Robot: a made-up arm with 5 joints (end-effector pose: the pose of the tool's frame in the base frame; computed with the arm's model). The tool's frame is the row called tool. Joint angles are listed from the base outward.
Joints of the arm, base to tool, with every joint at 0 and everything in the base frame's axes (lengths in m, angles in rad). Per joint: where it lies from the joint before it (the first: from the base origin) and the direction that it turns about. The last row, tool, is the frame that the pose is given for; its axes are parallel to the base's.
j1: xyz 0 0 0.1 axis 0 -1 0
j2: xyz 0.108 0.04 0.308 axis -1 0 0
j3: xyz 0.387 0.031 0.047 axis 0 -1 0
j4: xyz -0.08 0.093 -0.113 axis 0 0 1
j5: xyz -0.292 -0.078 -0.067 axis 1 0 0
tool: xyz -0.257 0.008 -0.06
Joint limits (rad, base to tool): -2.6..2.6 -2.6..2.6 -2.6..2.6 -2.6..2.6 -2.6..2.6
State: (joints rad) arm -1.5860 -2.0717 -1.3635 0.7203 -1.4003
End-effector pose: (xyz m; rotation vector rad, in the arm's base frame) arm -0.1861 -0.1481 -0.1154 1.5588 0.4006 0.1266
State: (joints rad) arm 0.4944 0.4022 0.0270 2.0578 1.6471
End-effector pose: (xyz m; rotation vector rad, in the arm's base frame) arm 0.4487 -0.3293 0.7281 0.4004 1.4010 1.1831
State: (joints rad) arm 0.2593 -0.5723 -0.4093 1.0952 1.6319
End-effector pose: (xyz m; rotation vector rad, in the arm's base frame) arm 0.1034 -0.2829 0.2529 1.9358 0.9590 1.1798
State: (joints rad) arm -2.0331 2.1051 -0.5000 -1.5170 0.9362
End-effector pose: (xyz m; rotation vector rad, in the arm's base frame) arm -0.3317 -0.3637 -0.0440 -0.9800 0.1563 0.7217
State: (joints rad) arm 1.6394 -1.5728 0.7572 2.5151 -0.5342
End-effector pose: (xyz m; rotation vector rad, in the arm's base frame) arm -0.2579 -0.1269 1.0499 0.9451 2.2987 -0.2939
